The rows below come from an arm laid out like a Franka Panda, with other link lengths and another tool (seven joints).
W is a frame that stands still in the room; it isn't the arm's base.
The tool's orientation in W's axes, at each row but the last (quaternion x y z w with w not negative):
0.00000, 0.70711, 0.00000, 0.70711
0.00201, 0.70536, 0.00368, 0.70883
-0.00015, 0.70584, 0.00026, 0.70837
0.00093, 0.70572, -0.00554, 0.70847
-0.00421, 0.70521, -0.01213, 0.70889
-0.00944, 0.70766, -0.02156, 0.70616
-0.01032, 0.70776, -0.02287, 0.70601
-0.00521, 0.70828, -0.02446, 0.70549
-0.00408, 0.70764, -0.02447, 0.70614
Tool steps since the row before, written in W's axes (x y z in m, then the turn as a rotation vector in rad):
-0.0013, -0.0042, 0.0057, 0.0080, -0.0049, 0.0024
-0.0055, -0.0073, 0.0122, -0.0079, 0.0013, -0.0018
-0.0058, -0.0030, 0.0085, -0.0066, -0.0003, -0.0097
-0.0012, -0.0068, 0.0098, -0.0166, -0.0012, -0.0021
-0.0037, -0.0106, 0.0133, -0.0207, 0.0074, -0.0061
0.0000, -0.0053, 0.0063, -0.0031, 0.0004, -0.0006
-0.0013, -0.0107, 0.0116, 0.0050, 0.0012, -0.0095
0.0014, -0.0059, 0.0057, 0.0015, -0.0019, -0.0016
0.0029, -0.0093, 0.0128, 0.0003, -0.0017, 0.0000
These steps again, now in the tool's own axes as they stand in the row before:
-0.0057, -0.0042, -0.0013, -0.0024, -0.0049, 0.0080
-0.0123, -0.0072, -0.0055, 0.0018, 0.0013, -0.0079
-0.0085, -0.0030, -0.0058, 0.0097, -0.0003, -0.0066
-0.0098, -0.0069, -0.0011, 0.0020, -0.0013, -0.0166
-0.0131, -0.0109, -0.0035, 0.0058, 0.0073, -0.0208
-0.0061, -0.0056, 0.0001, 0.0006, 0.0004, -0.0031
-0.0111, -0.0113, -0.0011, 0.0094, 0.0017, 0.0050
-0.0055, -0.0061, 0.0015, 0.0017, -0.0018, 0.0016
-0.0124, -0.0097, 0.0031, 0.0001, -0.0017, 0.0003

